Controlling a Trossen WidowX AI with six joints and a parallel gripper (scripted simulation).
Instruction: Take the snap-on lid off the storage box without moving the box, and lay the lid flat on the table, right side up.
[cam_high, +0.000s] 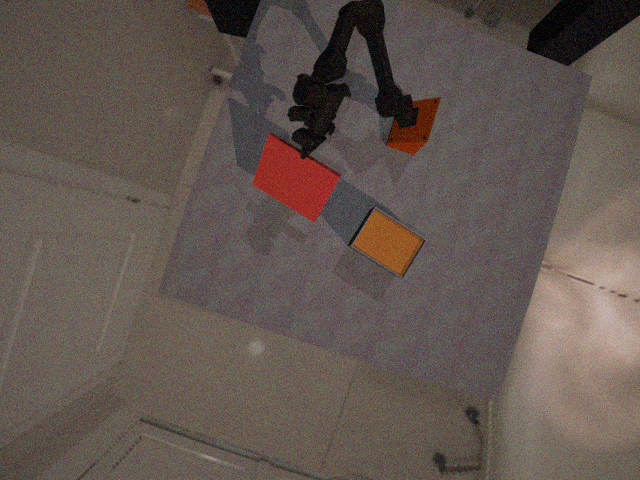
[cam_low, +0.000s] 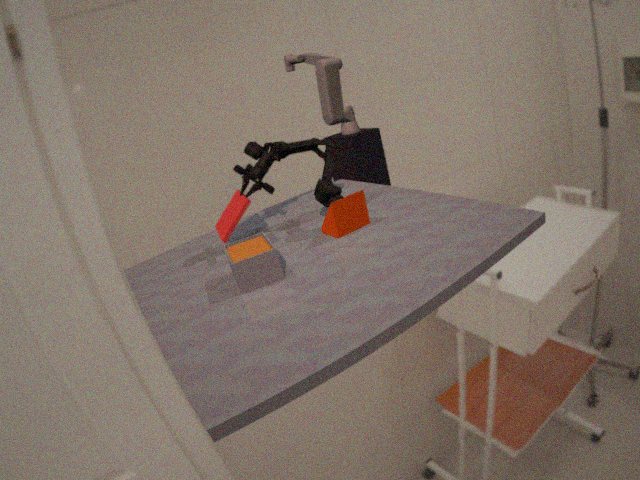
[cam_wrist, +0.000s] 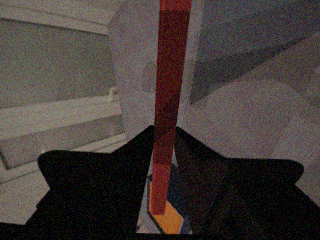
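The red lid lies 6 cm ahead of my gripper tip, 2 cm to the right of it and 5 cm below it. From my gripper tip the other things lie so: grey storage box 18 cm ahead, 32 cm to the left, 14 cm below.
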